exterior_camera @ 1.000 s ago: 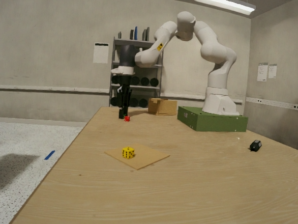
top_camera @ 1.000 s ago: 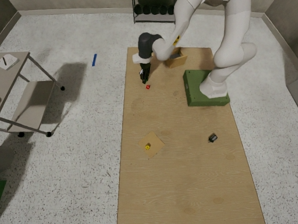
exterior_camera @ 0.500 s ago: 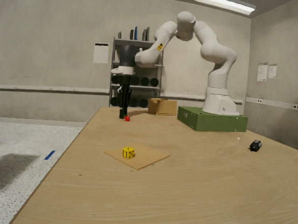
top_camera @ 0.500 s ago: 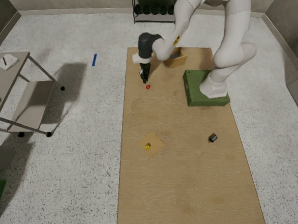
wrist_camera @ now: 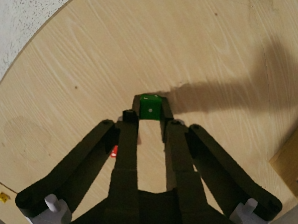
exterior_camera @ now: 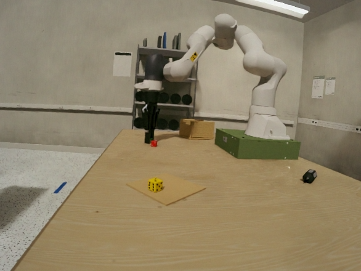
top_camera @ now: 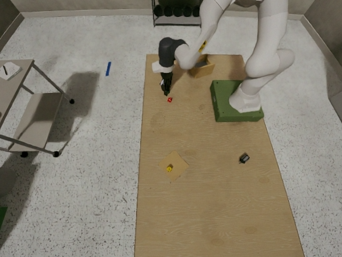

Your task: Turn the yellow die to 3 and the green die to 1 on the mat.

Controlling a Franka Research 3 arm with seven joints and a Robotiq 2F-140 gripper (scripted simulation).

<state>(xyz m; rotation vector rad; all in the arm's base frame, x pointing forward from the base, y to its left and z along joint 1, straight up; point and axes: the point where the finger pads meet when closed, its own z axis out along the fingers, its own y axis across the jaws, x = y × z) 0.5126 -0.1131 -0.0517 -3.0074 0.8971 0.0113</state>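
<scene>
My gripper is now 55 cm to the right of the tan mat, 6 cm past it and 3 cm above it. Round my hand: wooden box 28 cm behind, 25 cm to the right, 2 cm above; then red die 7 cm to the left, 2 cm below, 2 cm behind; then green die 2 cm below.
</scene>
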